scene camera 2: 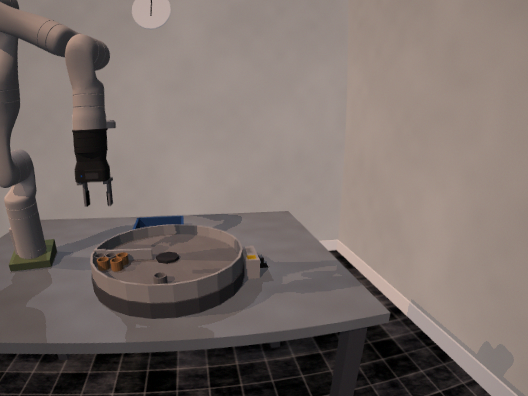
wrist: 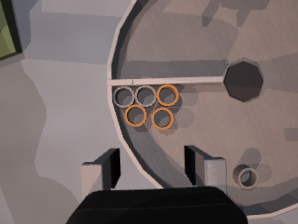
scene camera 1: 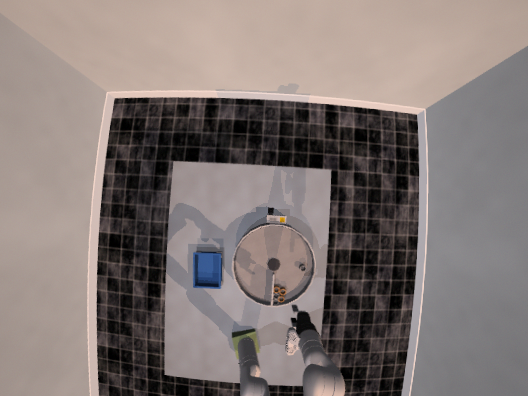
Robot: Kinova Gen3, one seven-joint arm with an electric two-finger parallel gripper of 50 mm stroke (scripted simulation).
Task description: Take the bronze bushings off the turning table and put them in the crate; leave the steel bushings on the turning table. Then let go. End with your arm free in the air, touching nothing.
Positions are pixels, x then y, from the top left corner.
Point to a blue crate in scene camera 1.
207,266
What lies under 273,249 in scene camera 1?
A round turning table.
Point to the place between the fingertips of the gripper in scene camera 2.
98,205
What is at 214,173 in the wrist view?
The gripper.
